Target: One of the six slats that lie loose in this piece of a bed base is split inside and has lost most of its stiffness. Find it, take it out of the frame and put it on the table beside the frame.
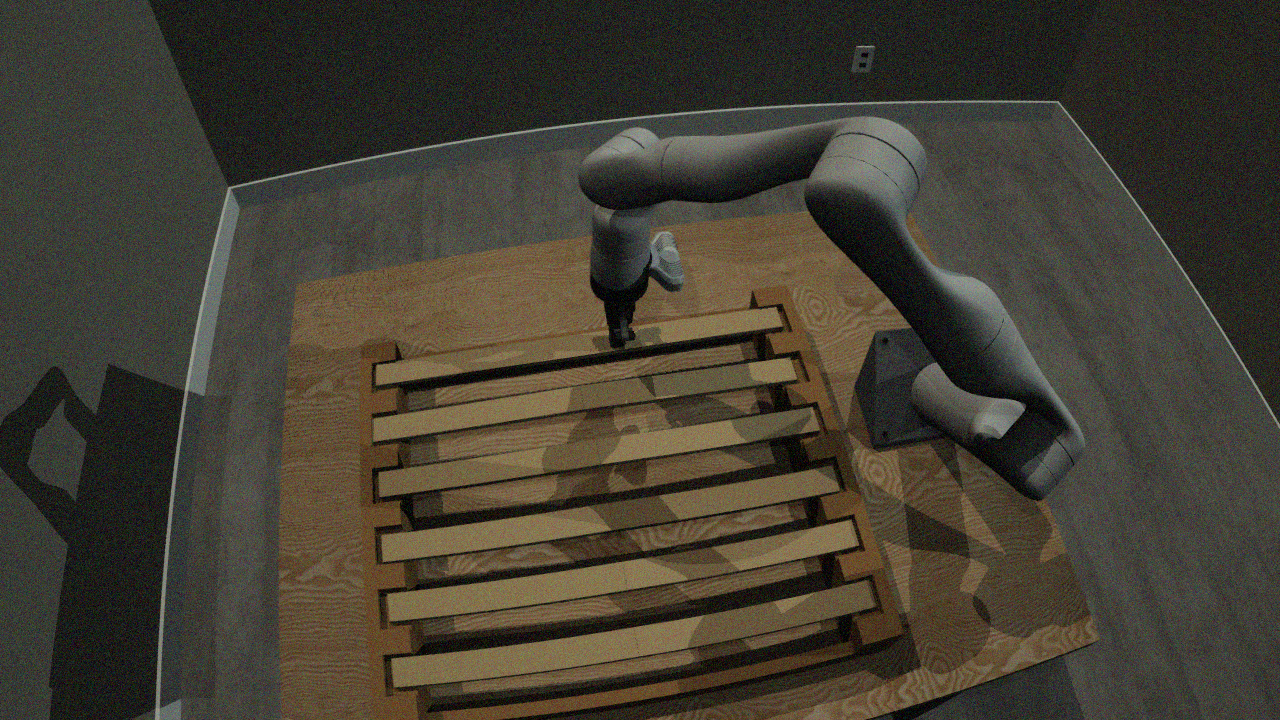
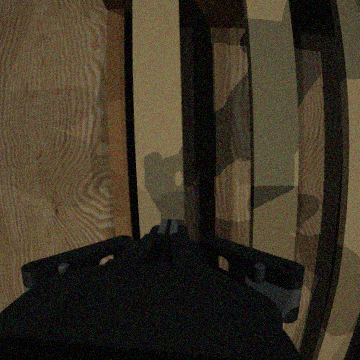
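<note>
Six pale slats lie across the brown wooden frame (image 1: 827, 445) (image 2: 117, 150), their ends in its notches: the back slat (image 1: 501, 357) (image 2: 157, 100), the second slat (image 1: 483, 413) (image 2: 272, 110), the third slat (image 1: 501, 466), the fourth slat (image 1: 501, 530), the fifth slat (image 1: 501, 591) and the front slat (image 1: 537, 653). They look alike; no split shows. My gripper (image 1: 622, 342) (image 2: 170, 230) is shut and empty, pointing down at the back slat near its middle. The fingertips are on or very close to its top face; which of the two, I cannot tell.
The wooden table (image 1: 326, 447) (image 2: 50, 125) extends behind and to both sides of the frame. The arm's grey base (image 1: 881, 394) stands to the right of the frame, and the arm arches over the back right. Shadows of the arm fall across several slats.
</note>
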